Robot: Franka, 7 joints.
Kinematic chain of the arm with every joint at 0, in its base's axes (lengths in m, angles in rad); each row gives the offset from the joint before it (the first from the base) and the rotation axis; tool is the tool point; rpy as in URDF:
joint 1: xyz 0 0 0.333 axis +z
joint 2: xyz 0 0 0 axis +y
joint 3: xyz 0 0 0.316 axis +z
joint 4: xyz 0.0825 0 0 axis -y
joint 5: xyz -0.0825 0 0.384 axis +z
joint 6: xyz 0 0 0 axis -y
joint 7: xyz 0.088 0 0 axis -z
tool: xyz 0 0 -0.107 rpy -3.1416 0 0
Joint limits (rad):
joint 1: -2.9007..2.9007
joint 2: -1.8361..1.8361
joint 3: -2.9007..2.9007
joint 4: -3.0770..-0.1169
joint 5: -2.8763..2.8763
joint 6: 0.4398..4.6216
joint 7: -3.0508..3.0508
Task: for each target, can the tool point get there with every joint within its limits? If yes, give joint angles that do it. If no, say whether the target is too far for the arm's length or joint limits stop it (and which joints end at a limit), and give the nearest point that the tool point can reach.
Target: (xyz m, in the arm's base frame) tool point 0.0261 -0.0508 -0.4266
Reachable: no: joint limits stop it (at a limit: joint 2) | nearest point 0.0435 -0.0846 -0.3263 | short by 0.107 m
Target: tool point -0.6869 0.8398 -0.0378
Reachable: no: too far | nearest point -0.5140 0.6284 0.0556 | short by 0.289 m
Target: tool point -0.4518 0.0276 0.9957
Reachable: yes | joints -0.2469 -0.6770 -0.8421 -0.5132 0.0356 3.6854 -1.3031
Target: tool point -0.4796 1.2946 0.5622
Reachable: no: too far | nearest point -0.2940 0.7936 0.4735 | short by 0.542 m
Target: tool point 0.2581 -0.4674 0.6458
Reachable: yes | joints -2.0185 -0.1426 1.0837 -1.7840 -1.2692 1.5180 -2.1065
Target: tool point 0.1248 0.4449 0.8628
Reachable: yes | joints -1.1239 -1.5124 0.6641 -1.6880 -2.0467 1.8143 2.0824
